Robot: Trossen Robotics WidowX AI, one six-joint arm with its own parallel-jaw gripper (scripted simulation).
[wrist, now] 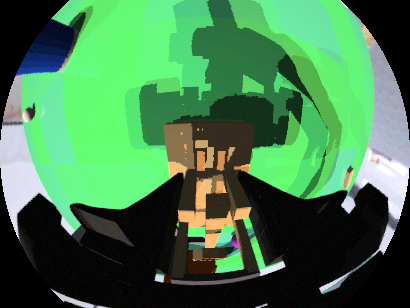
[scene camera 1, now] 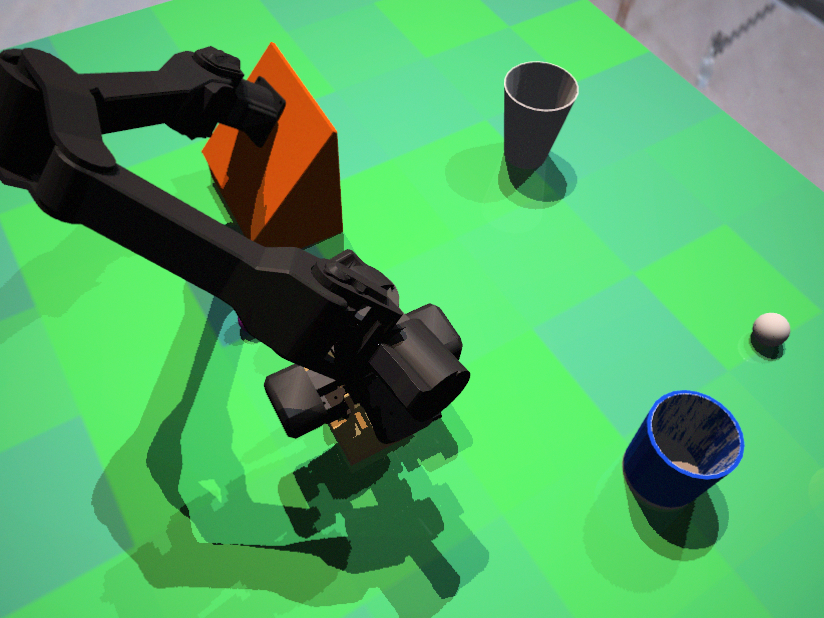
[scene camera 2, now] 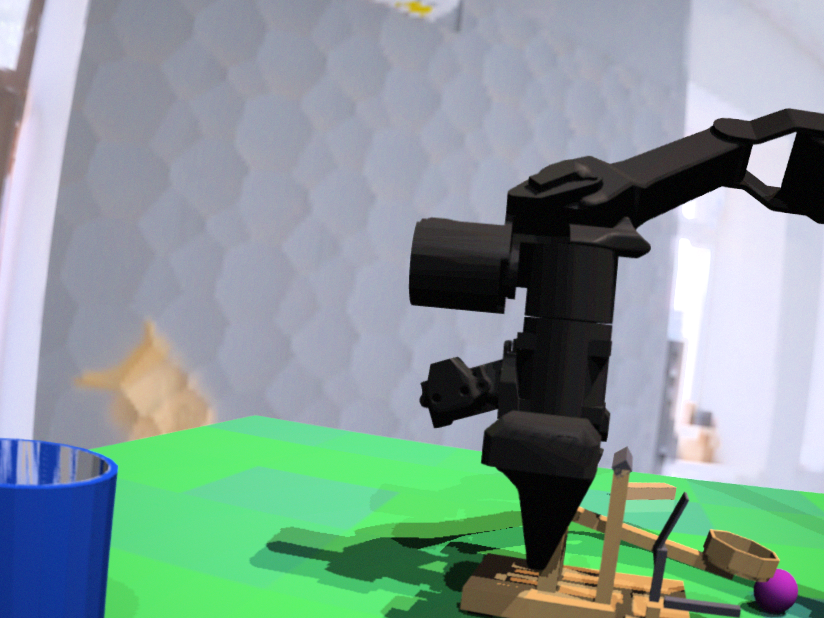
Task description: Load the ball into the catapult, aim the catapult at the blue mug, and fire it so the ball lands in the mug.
Labels:
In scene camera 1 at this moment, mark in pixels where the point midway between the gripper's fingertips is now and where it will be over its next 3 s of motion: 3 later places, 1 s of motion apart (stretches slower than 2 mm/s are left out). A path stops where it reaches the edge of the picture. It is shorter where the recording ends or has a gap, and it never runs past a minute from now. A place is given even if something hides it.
The gripper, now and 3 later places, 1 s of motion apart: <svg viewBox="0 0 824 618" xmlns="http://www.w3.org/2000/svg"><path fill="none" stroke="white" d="M366 404L458 287L456 304L467 266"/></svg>

